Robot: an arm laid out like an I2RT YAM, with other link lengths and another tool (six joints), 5 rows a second.
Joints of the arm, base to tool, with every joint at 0 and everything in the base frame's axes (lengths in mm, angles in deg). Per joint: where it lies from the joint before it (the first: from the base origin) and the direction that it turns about. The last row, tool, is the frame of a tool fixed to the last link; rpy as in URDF.
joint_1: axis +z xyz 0 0 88.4
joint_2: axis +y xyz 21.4 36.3 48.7
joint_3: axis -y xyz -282.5 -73.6 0
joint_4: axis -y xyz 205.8 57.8 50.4
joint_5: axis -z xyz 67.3 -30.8 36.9
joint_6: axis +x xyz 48.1 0 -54.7
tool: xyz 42 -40 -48 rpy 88.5 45.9 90
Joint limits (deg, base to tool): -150..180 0..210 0..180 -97..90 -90..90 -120..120
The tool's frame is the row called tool.
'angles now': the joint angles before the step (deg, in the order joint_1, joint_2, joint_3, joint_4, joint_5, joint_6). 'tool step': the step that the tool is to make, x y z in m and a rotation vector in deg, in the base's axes. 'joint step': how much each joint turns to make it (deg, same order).
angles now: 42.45, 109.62, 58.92, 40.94, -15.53, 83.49
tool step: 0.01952, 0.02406, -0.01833, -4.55, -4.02, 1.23
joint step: 1.44, 6.71, 7.83, -2.87, 1.33, -6.13
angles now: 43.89, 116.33, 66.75, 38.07, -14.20, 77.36
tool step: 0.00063, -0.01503, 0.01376, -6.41, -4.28, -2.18
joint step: 0.05, -4.37, 1.02, -8.25, 3.88, -7.05
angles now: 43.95, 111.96, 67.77, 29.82, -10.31, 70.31
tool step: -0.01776, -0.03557, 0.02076, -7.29, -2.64, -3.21
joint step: -0.01, -9.23, -3.13, -10.07, 5.07, -5.94
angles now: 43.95, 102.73, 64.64, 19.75, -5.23, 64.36
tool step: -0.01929, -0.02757, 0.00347, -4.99, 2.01, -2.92
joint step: -0.01, -5.77, -2.83, -7.92, 3.50, -1.02
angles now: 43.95, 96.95, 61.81, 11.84, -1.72, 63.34
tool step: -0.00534, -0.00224, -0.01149, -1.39, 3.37, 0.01
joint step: 0.00, 0.93, -0.55, -1.87, -0.57, 1.21
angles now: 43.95, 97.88, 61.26, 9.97, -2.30, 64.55
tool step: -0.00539, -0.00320, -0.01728, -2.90, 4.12, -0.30
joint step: 0.08, 1.91, -0.33, -2.71, -0.04, 0.86
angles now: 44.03, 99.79, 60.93, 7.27, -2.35, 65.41
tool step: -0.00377, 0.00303, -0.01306, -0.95, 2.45, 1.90
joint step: 0.30, 2.16, -0.19, -0.07, -1.90, 0.00
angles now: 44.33, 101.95, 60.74, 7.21, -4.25, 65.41
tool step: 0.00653, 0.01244, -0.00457, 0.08, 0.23, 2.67
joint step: 0.36, 3.27, 3.06, 0.00, -2.03, -1.12
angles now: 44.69, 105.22, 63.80, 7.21, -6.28, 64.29
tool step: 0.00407, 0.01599, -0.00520, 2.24, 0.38, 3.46
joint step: 0.51, 3.20, 2.02, 2.48, -3.49, -0.09
